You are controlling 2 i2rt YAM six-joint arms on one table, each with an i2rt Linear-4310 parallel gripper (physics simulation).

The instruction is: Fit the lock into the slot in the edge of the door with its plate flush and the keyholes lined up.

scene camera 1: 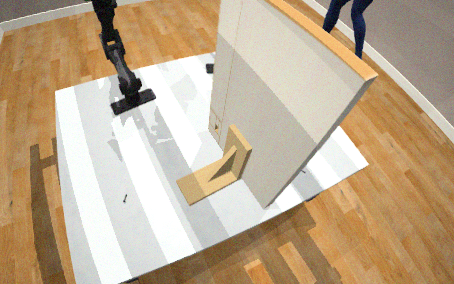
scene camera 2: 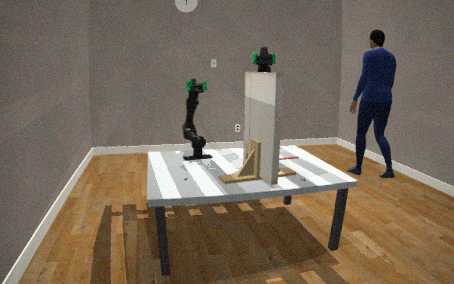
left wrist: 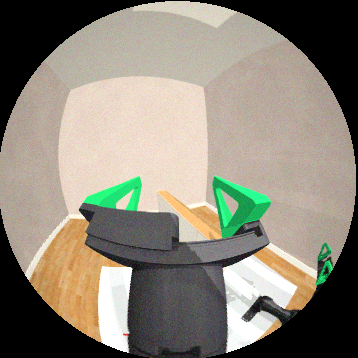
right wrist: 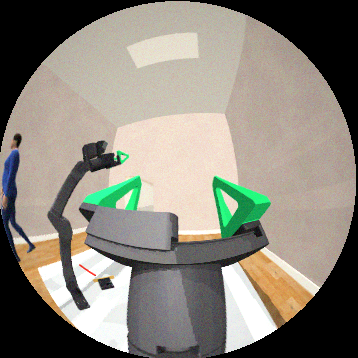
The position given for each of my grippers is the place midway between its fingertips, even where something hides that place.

Observation:
My left gripper point(left wrist: 176, 179) is open and holds nothing. My right gripper point(right wrist: 176, 179) is open, with nothing in its grasp. Also in view: a door point(scene camera 1: 286, 84).
The door is seen too in the left wrist view point(left wrist: 192, 227).

